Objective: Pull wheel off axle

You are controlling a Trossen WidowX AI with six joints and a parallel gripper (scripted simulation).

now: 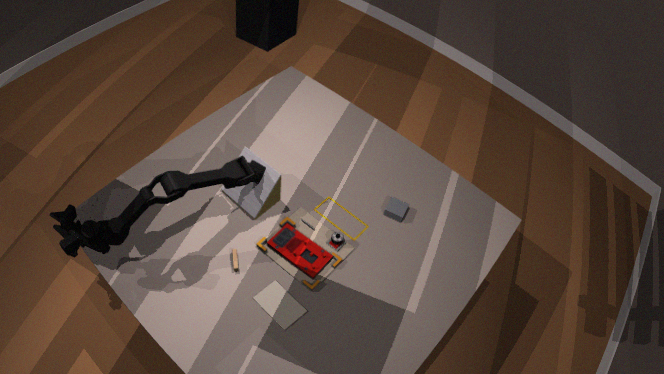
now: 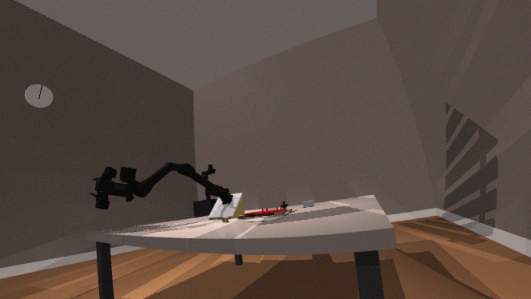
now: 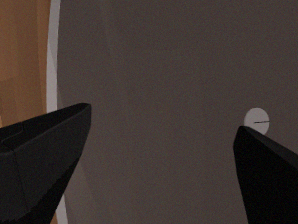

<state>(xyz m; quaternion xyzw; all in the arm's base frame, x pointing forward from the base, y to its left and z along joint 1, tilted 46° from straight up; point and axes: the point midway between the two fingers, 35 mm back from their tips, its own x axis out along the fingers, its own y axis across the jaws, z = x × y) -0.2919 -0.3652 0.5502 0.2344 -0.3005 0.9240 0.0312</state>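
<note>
Right now the wheel is 69 cm ahead of my gripper tip, 67 cm to the left of it and 18 cm below it. The rest, counted from my gripper tip: upright axle: 69 cm ahead, 67 cm to the left, 18 cm below; small wooden stick: 48 cm ahead, 39 cm to the left, 20 cm below; small grey block: 79 cm ahead, 92 cm to the left, 20 cm below.
</note>
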